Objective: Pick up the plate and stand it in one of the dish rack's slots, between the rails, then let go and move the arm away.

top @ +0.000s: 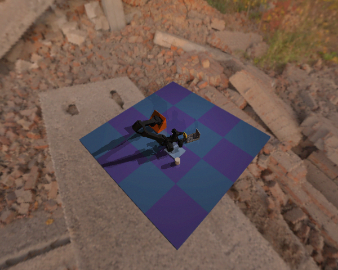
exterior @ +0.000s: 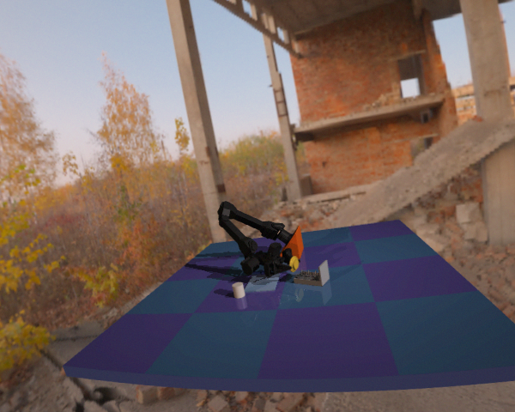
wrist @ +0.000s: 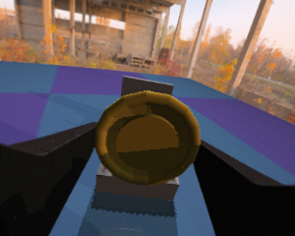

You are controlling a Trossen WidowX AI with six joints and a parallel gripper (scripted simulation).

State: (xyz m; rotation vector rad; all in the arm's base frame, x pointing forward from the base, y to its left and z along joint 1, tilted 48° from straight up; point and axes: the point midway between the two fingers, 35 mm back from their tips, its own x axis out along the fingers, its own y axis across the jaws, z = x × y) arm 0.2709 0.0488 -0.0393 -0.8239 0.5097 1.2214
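Now: the grey dish rack 20 mm ahead of my gripper tip, 60 mm to the left of it and 40 mm below it. Also, from my gripper tip: white cylinder: 140 mm ahead, 210 mm to the right, 40 mm below; then pale blue mat: 30 mm ahead, 150 mm to the right, 60 mm below; then yellow plate: 10 mm to the right.
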